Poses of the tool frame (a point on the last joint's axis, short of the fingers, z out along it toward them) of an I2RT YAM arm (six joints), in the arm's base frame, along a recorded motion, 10 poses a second.
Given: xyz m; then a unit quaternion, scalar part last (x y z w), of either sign.
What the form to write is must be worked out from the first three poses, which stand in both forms.
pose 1, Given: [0.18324 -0.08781 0.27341 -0.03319 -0.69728 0.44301 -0.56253]
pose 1, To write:
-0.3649 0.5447 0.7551 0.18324
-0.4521 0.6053 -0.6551 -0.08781
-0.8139 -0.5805 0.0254 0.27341
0 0 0 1

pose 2, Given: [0.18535 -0.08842 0.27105 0.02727 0.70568 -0.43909 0.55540]
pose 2, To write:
-0.3816 0.5262 0.7599 0.18535
-0.4493 0.6129 -0.6500 -0.08842
-0.8078 -0.5894 0.0025 0.27105
0 0 0 1

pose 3, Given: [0.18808 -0.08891 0.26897 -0.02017 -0.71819 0.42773 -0.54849]
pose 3, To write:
-0.3975 0.4982 0.7706 0.18808
-0.4402 0.6333 -0.6365 -0.08891
-0.8051 -0.5923 -0.0324 0.26897
0 0 0 1

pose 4, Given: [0.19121 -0.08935 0.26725 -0.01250 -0.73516 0.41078 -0.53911]
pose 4, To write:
-0.4184 0.4613 0.7824 0.19121
-0.4245 0.6622 -0.6175 -0.08935
-0.8029 -0.5905 -0.0812 0.26725
0 0 0 1

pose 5, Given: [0.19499 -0.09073 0.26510 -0.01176 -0.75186 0.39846 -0.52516]
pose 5, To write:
-0.4481 0.4362 0.7803 0.19499
-0.4008 0.6822 -0.6115 -0.09073
-0.7991 -0.5868 -0.1309 0.26510
0 0 0 1

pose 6, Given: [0.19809 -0.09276 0.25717 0.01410 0.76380 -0.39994 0.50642]
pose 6, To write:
-0.4867 0.4266 0.7623 0.19809
-0.3835 0.6797 -0.6252 -0.09276
-0.7849 -0.5967 -0.1672 0.25717
0 0 0 1

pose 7, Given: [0.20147 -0.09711 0.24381 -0.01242 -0.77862 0.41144 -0.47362]
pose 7, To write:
-0.5511 0.4091 0.7273 0.20147
-0.3704 0.6611 -0.6525 -0.09711
-0.7478 -0.6289 -0.2128 0.24381
0 0 0 1

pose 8, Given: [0.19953 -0.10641 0.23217 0.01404 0.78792 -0.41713 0.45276]
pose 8, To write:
-0.5896 0.3998 0.7018 0.19953
-0.3556 0.6516 -0.6700 -0.10641
-0.7252 -0.6446 -0.2420 0.23217
0 0 0 1

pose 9, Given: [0.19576 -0.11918 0.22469 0.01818 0.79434 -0.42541 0.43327]
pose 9, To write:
-0.6239 0.3975 0.6729 0.19576
-0.3398 0.6374 -0.6916 -0.11918
-0.7038 -0.6601 -0.2626 0.22469
0 0 0 1

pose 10, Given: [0.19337 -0.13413 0.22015 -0.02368 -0.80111 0.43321 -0.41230]
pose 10, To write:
-0.6589 0.3952 0.6401 0.19337
-0.3193 0.6235 -0.7136 -0.13413
-0.6811 -0.6746 -0.2847 0.22015
0 0 0 1

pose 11, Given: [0.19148 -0.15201 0.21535 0.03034 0.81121 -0.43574 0.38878]
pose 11, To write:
-0.6959 0.3880 0.6043 0.19148
-0.2896 0.6184 -0.7305 -0.15201
-0.6572 -0.6834 -0.3180 0.21535
0 0 0 1

